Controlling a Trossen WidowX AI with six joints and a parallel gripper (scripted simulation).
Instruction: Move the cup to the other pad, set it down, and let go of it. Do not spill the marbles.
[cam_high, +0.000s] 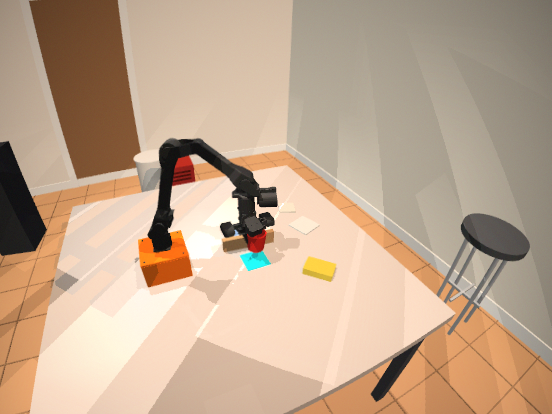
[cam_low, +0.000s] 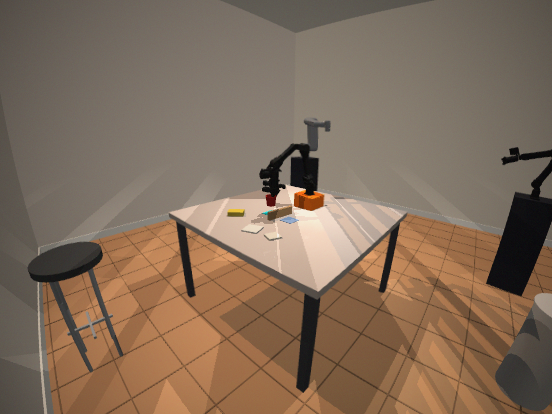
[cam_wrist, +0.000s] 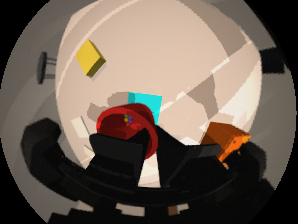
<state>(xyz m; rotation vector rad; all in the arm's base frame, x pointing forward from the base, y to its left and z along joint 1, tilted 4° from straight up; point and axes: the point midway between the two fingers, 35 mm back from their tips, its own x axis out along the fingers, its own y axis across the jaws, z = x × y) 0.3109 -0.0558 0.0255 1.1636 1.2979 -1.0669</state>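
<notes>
Right now my gripper tip is 10 cm above the cyan pad and 2 cm short of it. The rest, counted from my gripper tip: blue pad (18 cm to the left, 10 cm below, 2 cm ahead); then wooden bar (9 cm to the left, 8 cm below, 2 cm ahead); then red cup (3 cm ahead).
</notes>
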